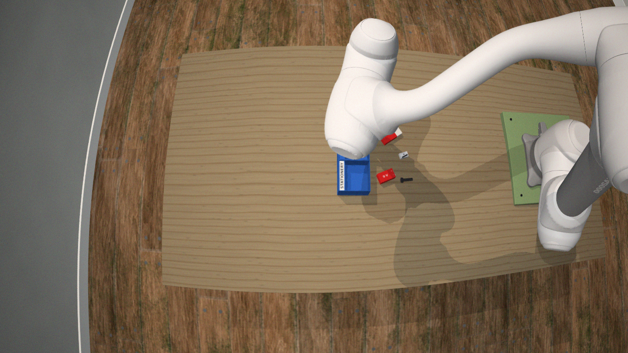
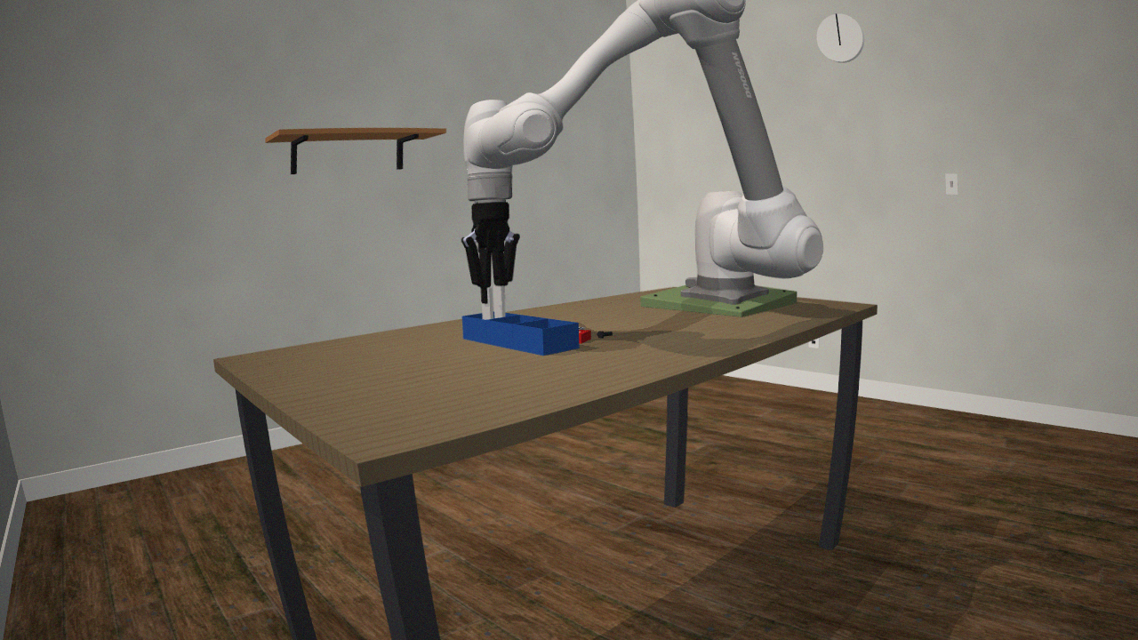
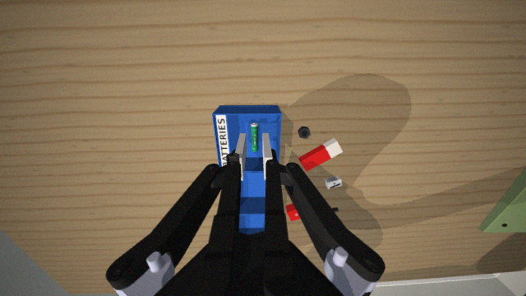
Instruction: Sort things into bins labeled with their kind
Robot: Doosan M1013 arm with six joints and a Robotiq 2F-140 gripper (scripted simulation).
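The green battery is 6 cm below my hand. Round my hand: white eraser: 11 cm behind, 6 cm below, 3 cm to the left; then black nut: 8 cm behind, 7 cm below; then white tile: 14 cm behind, 9 cm to the left, 6 cm below.
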